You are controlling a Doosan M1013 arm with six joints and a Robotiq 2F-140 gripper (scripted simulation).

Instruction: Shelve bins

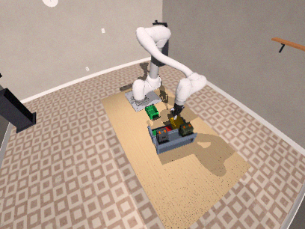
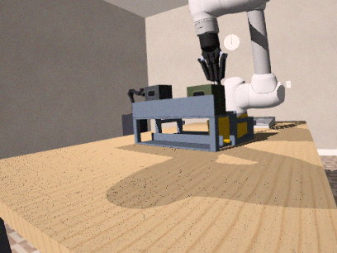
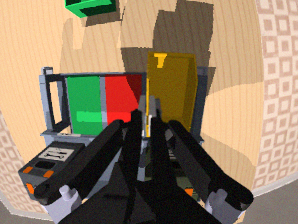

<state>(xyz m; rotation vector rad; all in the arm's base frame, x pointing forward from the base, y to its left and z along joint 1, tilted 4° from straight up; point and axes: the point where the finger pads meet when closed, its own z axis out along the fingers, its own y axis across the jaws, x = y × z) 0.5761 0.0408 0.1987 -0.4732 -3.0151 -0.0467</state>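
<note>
The yellow bin is 140 mm below my hand, 50 mm to the left of it and 10 mm ahead of it. Also, from my hand: dark box: 220 mm to the right, 80 mm ahead, 30 mm below; green bin: 320 mm behind, 160 mm below, 50 mm to the right.
</note>
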